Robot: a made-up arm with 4 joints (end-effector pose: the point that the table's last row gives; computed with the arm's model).
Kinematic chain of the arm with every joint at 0, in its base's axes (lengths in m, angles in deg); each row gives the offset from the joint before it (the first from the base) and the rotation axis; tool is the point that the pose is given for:
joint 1: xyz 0 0 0.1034 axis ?
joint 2: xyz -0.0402 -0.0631 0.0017 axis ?
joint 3: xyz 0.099 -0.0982 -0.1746 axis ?
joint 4: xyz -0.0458 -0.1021 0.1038 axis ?
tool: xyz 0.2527 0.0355 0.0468
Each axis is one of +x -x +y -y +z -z.
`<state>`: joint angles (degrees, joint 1 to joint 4).
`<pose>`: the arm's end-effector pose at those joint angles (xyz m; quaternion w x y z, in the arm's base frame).
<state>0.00 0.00 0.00 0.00</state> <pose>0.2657 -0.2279 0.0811 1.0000 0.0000 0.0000 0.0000</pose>
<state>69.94 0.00 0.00 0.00</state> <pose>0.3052 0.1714 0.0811 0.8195 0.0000 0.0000 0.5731</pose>
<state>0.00 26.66 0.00 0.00</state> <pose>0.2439 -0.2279 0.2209 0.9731 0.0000 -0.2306 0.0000</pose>
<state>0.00 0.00 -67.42 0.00</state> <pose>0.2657 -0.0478 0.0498 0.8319 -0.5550 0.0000 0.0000</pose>
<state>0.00 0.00 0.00 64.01</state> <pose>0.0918 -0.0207 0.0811 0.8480 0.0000 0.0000 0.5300</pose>
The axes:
joint 1: +z
joint 2: -y
joint 3: +x
joint 4: +z

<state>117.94 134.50 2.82 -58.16</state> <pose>0.4890 0.0733 0.2869 0.3239 0.9217 -0.0219 0.2123</pose>
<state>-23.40 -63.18 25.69 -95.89</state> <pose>-0.3874 -0.4299 -0.0381 0.3192 -0.1492 0.5239 -0.7755</pose>
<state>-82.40 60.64 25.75 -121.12</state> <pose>-0.5124 -0.1675 -0.0267 0.0614 -0.3446 0.4005 0.8468</pose>
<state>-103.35 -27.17 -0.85 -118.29</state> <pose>-0.4684 0.1937 0.1044 0.3439 0.0377 -0.2320 0.9091</pose>
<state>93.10 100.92 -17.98 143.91</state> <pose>0.0959 0.0339 -0.0567 0.1942 0.4166 0.6454 -0.6101</pose>
